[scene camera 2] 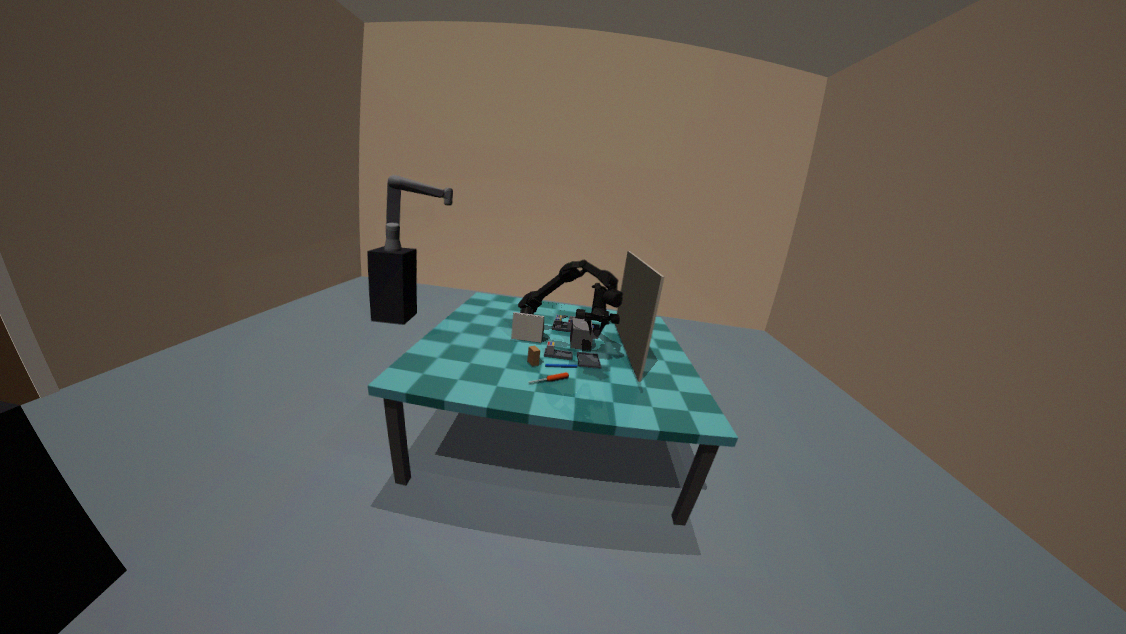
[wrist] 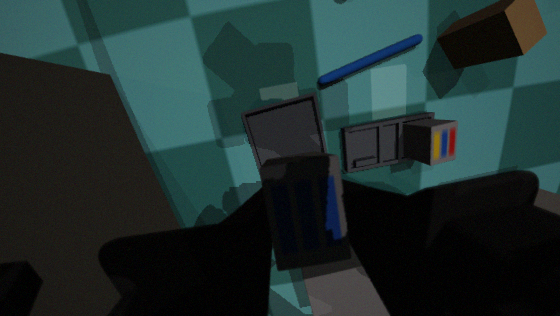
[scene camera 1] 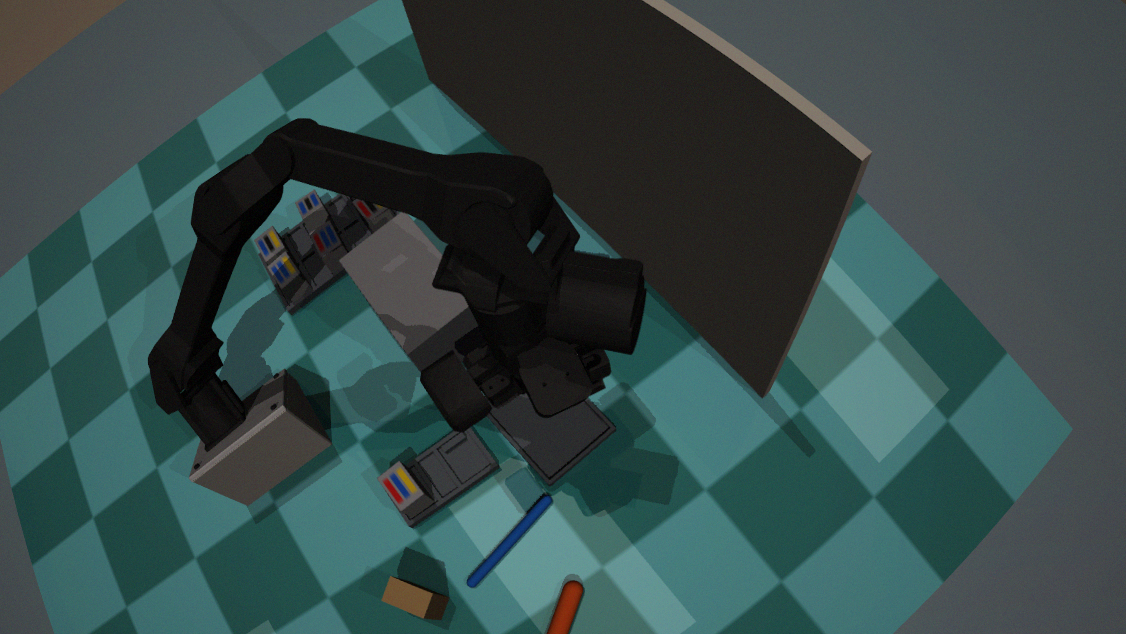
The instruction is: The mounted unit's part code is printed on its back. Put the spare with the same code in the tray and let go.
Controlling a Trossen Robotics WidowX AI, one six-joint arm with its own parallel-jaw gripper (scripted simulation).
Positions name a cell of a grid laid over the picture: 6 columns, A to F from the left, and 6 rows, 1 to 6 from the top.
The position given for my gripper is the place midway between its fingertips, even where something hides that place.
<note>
My gripper (scene camera 1: C4) carries a dark spare (wrist: D4). Also in view: a blue pen (scene camera 1: C5), a dark flat tray (scene camera 1: C5) and a dark upright board (scene camera 1: D2).
The blue pen shows as well in the wrist view (wrist: E1). My gripper is seen too in the wrist view (wrist: D4). The dark flat tray shows as well in the wrist view (wrist: D3).
</note>
